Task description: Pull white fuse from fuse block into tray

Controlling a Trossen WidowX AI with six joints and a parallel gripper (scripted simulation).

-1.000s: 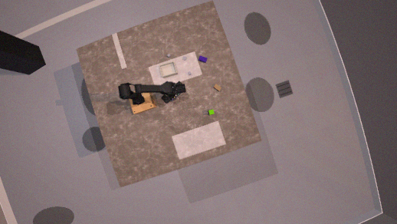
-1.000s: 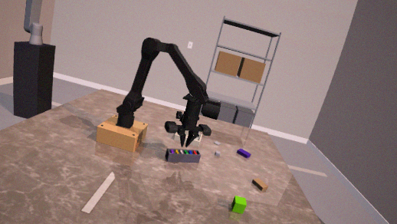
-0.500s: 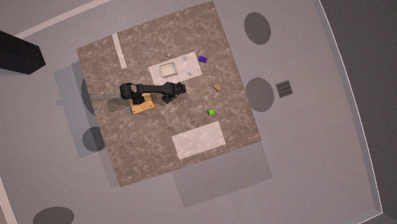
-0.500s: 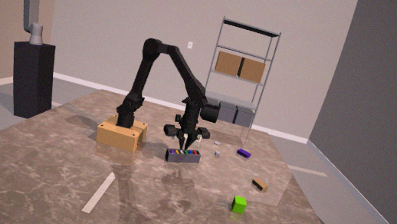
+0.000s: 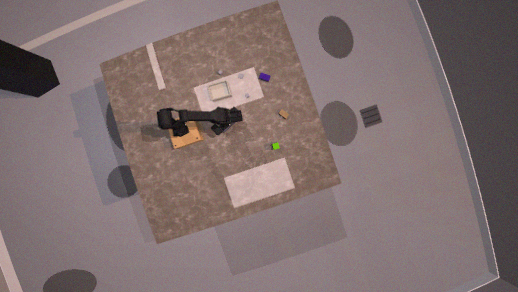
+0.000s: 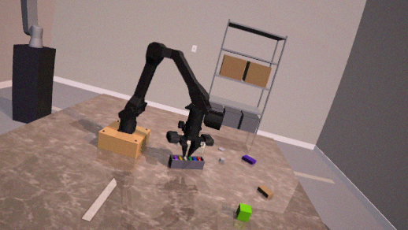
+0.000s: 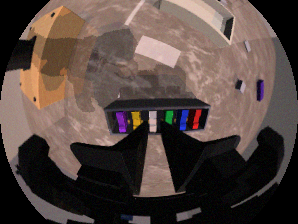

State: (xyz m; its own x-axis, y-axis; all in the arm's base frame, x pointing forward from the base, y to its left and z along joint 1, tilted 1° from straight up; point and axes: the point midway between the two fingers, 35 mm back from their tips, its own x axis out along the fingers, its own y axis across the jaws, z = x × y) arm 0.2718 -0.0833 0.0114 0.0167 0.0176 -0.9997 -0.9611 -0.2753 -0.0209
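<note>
My gripper tip is 2 cm above the white fuse. Round my gripper tip: white tray: 4 cm ahead, 22 cm to the left, 4 cm below.
</note>
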